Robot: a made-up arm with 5 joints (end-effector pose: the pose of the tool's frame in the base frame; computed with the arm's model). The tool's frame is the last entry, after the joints. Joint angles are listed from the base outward.
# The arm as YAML. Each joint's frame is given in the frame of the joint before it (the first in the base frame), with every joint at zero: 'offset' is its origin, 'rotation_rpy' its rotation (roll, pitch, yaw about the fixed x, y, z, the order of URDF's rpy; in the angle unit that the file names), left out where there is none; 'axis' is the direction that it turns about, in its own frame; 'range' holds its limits. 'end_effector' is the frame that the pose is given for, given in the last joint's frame.
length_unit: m
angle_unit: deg
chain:
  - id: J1
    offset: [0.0, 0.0, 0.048]
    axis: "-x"
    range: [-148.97, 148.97]
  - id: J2
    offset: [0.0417, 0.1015, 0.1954]
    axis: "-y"
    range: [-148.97, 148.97]
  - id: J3
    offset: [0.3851, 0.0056, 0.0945]
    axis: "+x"
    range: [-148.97, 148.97]
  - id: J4
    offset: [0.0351, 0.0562, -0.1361]
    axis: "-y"
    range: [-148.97, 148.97]
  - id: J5
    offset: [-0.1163, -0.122, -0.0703]
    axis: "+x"
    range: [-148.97, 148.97]
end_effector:
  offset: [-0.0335, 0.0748, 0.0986]
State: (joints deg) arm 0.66 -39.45 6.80 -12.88 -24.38
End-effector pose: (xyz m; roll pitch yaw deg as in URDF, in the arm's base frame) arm 0.2429 0.1634 0.0586 -16.87 52.24 1.62
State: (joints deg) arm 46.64 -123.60 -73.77 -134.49 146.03
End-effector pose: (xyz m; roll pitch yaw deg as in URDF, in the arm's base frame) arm 0.0308 -0.1723 -0.2552 -167.90 -77.03 8.80
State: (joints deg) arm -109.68 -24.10 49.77 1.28 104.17
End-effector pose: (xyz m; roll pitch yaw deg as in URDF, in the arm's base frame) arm 0.2290 0.0080 0.1722 -97.92 -6.72 22.35
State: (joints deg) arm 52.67 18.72 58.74 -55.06 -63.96
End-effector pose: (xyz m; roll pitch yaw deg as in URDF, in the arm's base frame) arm 0.2509 0.4190 0.1242 -57.75 43.63 20.27
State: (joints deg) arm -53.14 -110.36 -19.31 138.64 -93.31
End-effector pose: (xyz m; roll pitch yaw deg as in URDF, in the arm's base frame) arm -0.2064 0.3656 -0.1093 -24.58 -27.83 -16.99
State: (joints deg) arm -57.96 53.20 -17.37 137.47 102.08
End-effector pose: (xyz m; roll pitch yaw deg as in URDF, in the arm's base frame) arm 0.4199 -0.5690 0.2512 -123.61 -3.61 163.73
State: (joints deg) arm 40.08 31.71 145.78 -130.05 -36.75
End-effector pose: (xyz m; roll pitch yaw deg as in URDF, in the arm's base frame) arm 0.3931 0.4062 0.4341 28.13 7.12 152.49
